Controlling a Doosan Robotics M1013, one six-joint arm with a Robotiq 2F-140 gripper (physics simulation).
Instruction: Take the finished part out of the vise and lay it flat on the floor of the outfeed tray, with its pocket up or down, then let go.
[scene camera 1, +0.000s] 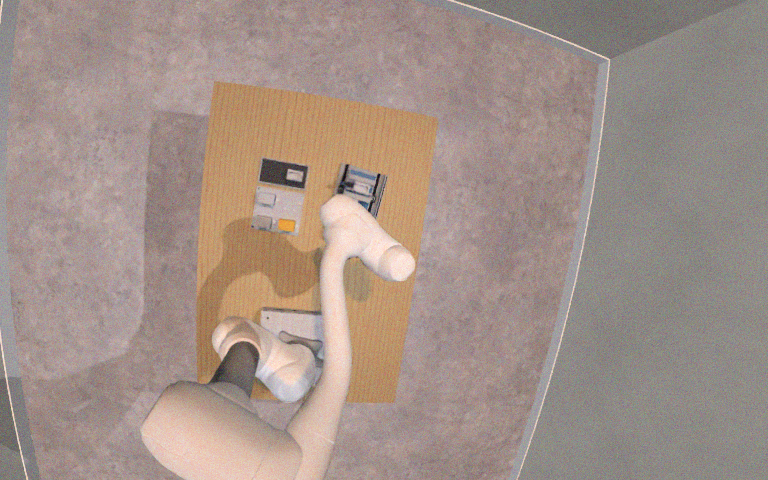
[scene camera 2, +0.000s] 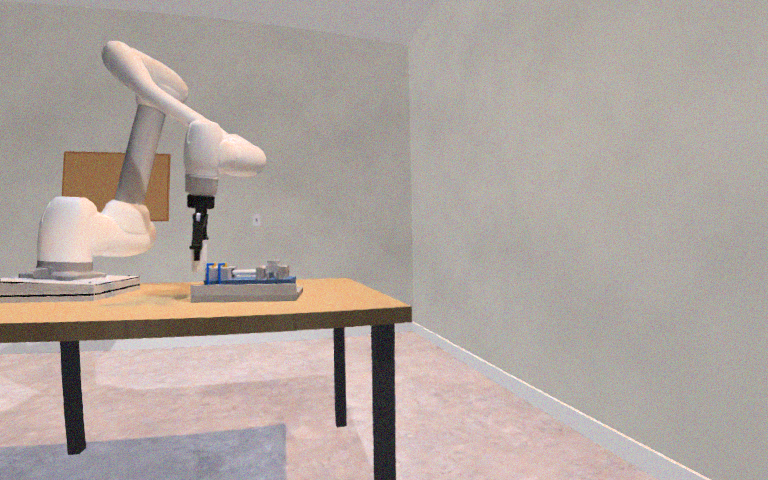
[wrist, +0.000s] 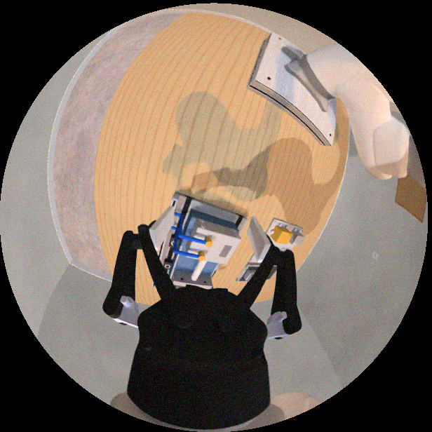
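Note:
The vise has a blue bed, grey blocks and blue hoses with yellow ends. In scene camera 1 a small light piece shows among its blocks; I cannot tell surely whether it is the finished part. My gripper is open with nothing between its fingers, pointing down above the hose end of the vise. The arm hides it in scene camera 1. A dark-floored tray stands left of the vise in that view, with a light piece lying in it.
A light plate beside the tray carries two grey blocks and an orange block. The robot's base stands on a light slab on the wooden table. The arm reaches over the vise's near end.

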